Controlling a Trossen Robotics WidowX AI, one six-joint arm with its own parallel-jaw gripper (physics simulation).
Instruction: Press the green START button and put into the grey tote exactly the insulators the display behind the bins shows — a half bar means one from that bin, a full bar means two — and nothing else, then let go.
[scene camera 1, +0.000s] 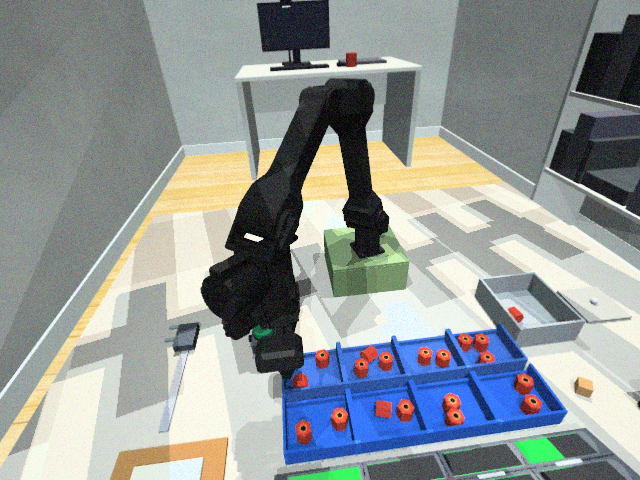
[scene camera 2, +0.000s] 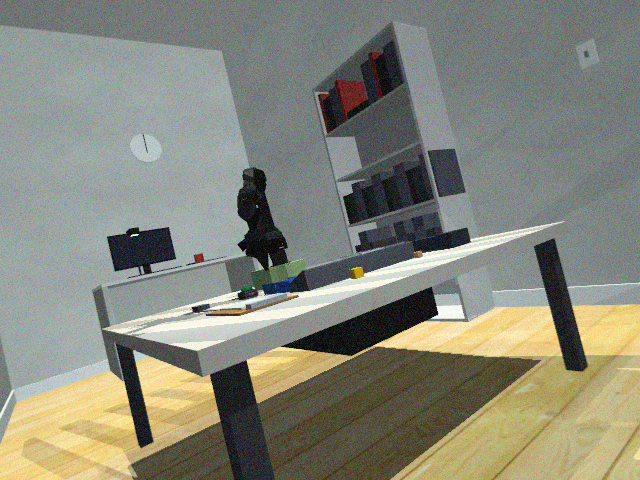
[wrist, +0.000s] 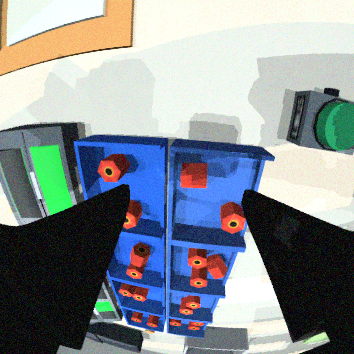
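Where they show: gripper, fingertip midpoint: (scene camera 2: 271, 268) (wrist: 187, 194); arm's base, link origin: (scene camera 1: 367, 248) (scene camera 2: 280, 264).
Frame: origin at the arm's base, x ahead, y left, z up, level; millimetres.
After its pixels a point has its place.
Note:
My gripper (scene camera 1: 285, 373) {x 248, y -256, z 0 mm} (wrist: 187, 194) {x 248, y -256, z 0 mm} is open and empty, above the end compartment of the blue bins (scene camera 1: 413, 440) (wrist: 167, 200) nearest the START button. Between and below the fingertips in the wrist view are a plain-faced red insulator (wrist: 194, 175) {x 247, y -244, z -55 mm} and, near the right fingertip, another red insulator (wrist: 233, 217) {x 213, y -195, z -54 mm}. The bins form two rows and hold several red insulators. The green START button (scene camera 1: 262, 332) {x 130, y -282, z -45 mm} (scene camera 2: 247, 290) {x 136, y -291, z -56 mm} (wrist: 339, 125) {x 124, y -281, z -44 mm} is partly behind the gripper in the first scene view. The grey tote (scene camera 1: 552, 333) {x 319, y 240, z -54 mm} holds one red insulator (scene camera 1: 515, 313) {x 253, y 217, z -56 mm}. The display (scene camera 1: 403, 468) (wrist: 67, 142) shows green bars, partly cut off.
A caliper (scene camera 1: 178, 377) {x 150, y -449, z -80 mm} lies left of the button, and an orange-framed board (scene camera 1: 212, 457) {x 315, y -396, z -78 mm} (scene camera 2: 222, 312) {x 361, y -542, z -78 mm} (wrist: 117, 32) {x 302, y -387, z -78 mm} at the front left. A flat lid (scene camera 1: 607, 311) {x 301, y 418, z -76 mm} lies beside the tote. A wooden cube (scene camera 1: 583, 386) (scene camera 2: 417, 254) and a yellow cube (scene camera 2: 356, 272) {x 565, y -222, z -67 mm} stand near the display.

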